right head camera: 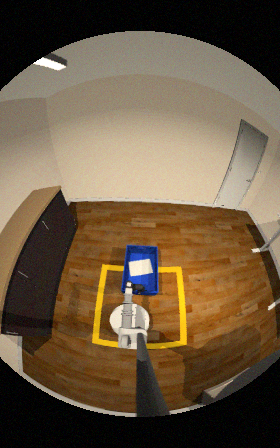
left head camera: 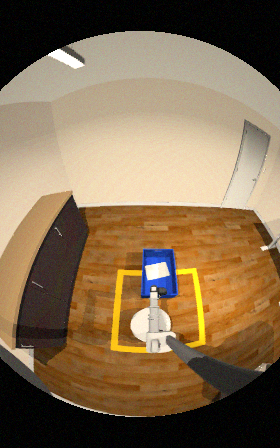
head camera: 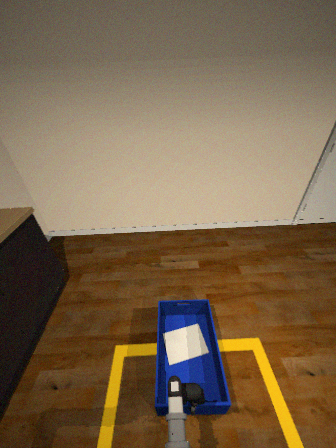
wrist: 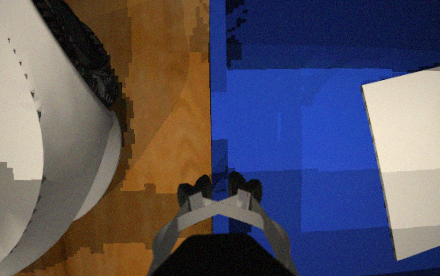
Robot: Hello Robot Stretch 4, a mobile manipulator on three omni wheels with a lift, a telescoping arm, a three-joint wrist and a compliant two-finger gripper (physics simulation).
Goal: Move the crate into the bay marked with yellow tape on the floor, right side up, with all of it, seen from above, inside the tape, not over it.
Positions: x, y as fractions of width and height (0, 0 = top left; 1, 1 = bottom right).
A blue crate shows in the right head camera view (0.48, 0.56), in the left head camera view (0.53, 0.57), in the head camera view (0.62, 0.83) and in the wrist view (0.65, 0.39).
